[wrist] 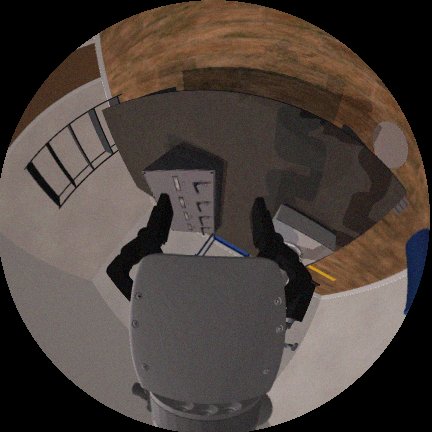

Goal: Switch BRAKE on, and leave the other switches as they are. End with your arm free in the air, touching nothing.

Observation:
In view: the gripper (211,203) and a switch panel (174,172).

